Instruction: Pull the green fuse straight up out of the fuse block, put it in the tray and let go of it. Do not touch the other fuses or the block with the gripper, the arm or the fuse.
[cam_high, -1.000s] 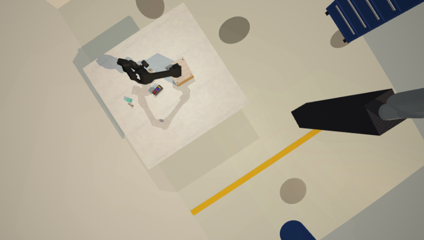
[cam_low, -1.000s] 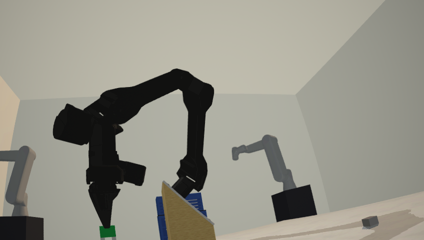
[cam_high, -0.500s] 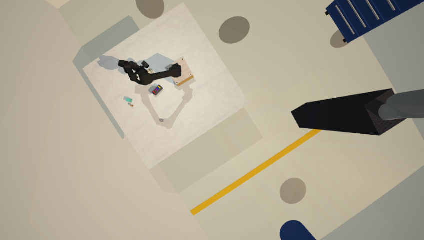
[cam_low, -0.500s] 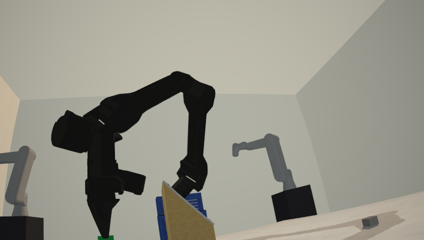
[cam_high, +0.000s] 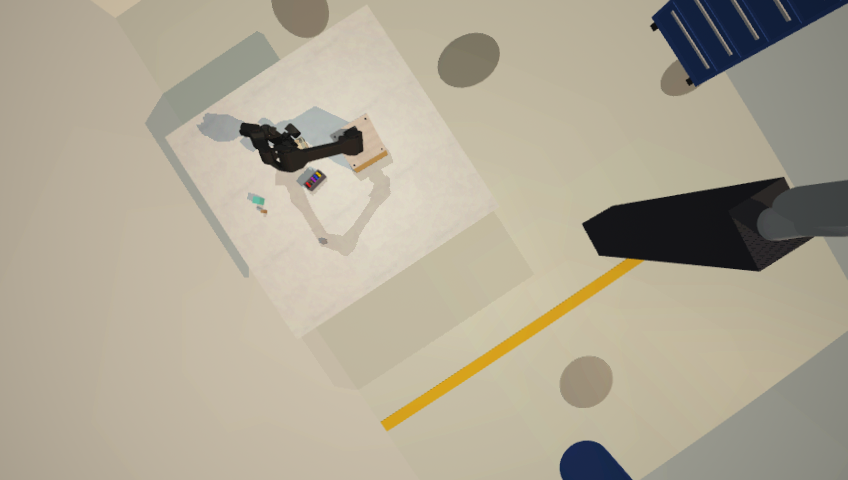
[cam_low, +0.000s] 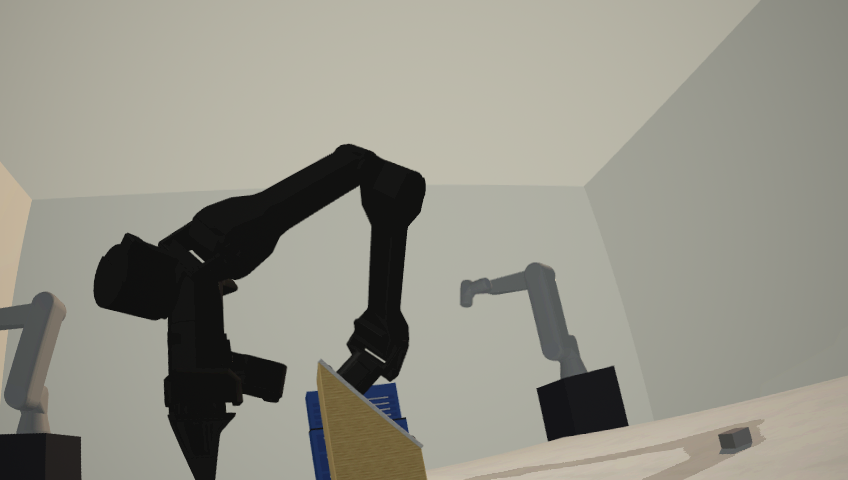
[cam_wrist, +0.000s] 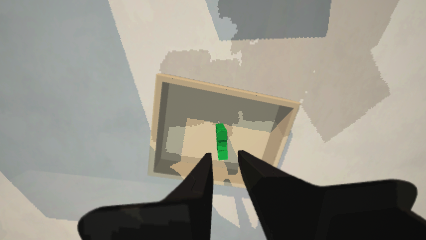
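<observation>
Right now my gripper tip is 3 cm above the green fuse. Round my gripper tip: beige tray (5 cm below); then red fuse (2 cm ahead, 19 cm to the left, 3 cm below); then purple fuse (1 cm behind, 18 cm to the left, 3 cm below).
</observation>
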